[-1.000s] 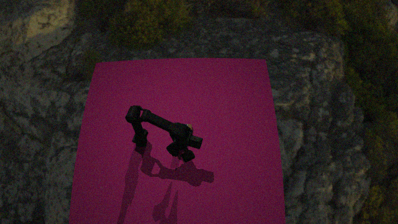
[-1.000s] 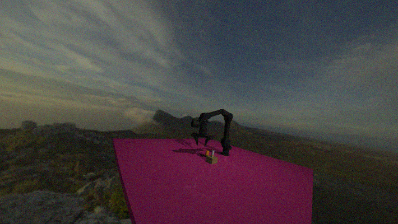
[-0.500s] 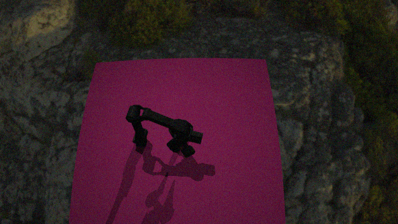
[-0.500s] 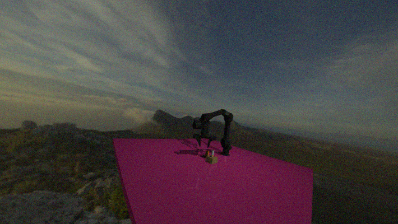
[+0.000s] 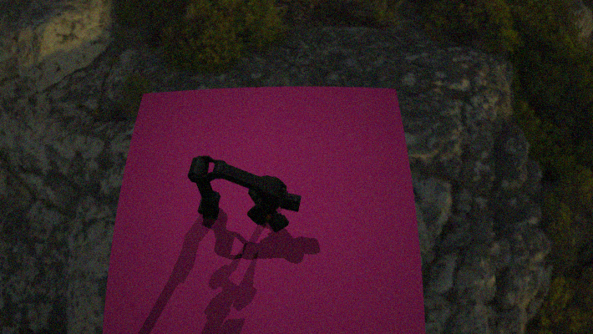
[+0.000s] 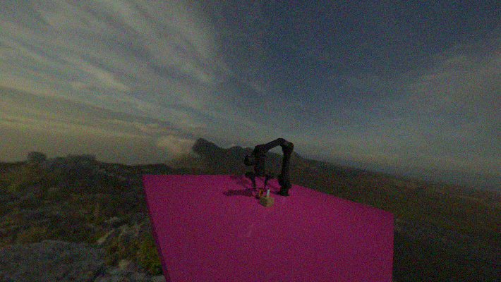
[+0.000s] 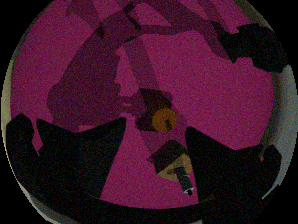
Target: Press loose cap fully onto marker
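The orange cap is 40 mm below my gripper tip, 10 mm to the left of it and 10 mm behind it. From my gripper tip the other things lie so: tan holder block 110 mm to the left, 40 mm below, 40 mm ahead.
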